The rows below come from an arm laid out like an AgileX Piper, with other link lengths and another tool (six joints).
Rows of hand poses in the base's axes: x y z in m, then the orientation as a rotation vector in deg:
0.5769 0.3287 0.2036 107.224 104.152 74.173
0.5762 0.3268 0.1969 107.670 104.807 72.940
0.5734 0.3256 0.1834 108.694 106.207 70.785
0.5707 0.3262 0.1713 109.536 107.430 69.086
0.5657 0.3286 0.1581 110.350 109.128 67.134
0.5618 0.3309 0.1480 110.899 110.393 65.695
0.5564 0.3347 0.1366 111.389 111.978 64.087
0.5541 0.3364 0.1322 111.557 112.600 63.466
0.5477 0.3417 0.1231 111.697 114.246 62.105
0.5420 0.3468 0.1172 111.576 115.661 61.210
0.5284 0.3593 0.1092 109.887 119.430 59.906
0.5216 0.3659 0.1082 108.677 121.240 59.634
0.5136 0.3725 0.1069 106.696 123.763 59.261
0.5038 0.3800 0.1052 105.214 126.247 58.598
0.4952 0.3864 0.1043 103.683 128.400 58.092
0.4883 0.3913 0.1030 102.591 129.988 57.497
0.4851 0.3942 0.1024 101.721 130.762 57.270
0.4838 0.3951 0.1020 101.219 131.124 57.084
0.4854 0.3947 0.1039 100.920 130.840 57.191
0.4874 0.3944 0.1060 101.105 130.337 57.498
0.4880 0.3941 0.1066 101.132 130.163 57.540
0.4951 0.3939 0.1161 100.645 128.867 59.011
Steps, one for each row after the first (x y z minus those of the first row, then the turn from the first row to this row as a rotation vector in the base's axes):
-0.0007 -0.0019 -0.0067 -0.593 0.810 0.063
-0.0035 -0.0031 -0.0202 -1.472 2.516 0.326
-0.0062 -0.0025 -0.0323 -2.115 3.947 0.623
-0.0112 -0.0001 -0.0455 -2.869 5.629 1.205
-0.0151 0.0022 -0.0556 -3.426 6.850 1.660
-0.0205 0.0060 -0.0670 -4.067 8.217 2.316
-0.0228 0.0077 -0.0714 -4.317 8.738 2.582
-0.0292 0.0130 -0.0805 -4.927 9.860 3.400
-0.0349 0.0181 -0.0864 -5.376 10.612 4.206
-0.0485 0.0306 -0.0944 -6.491 11.517 6.812
-0.0553 0.0372 -0.0954 -6.965 11.635 8.211
-0.0633 0.0438 -0.0967 -7.731 11.640 10.227
-0.0731 0.0513 -0.0984 -8.409 12.039 12.082
-0.0817 0.0577 -0.0993 -9.039 12.240 13.759
-0.0886 0.0626 -0.1006 -9.606 12.479 14.953
-0.0918 0.0655 -0.1012 -9.996 12.381 15.618
-0.0931 0.0664 -0.1016 -10.271 12.299 15.935
-0.0915 0.0660 -0.0997 -10.405 11.954 15.822
-0.0895 0.0657 -0.0976 -10.231 11.747 15.496
-0.0889 0.0654 -0.0970 -10.228 11.669 15.379
-0.0818 0.0652 -0.0875 -9.785 10.390 14.869

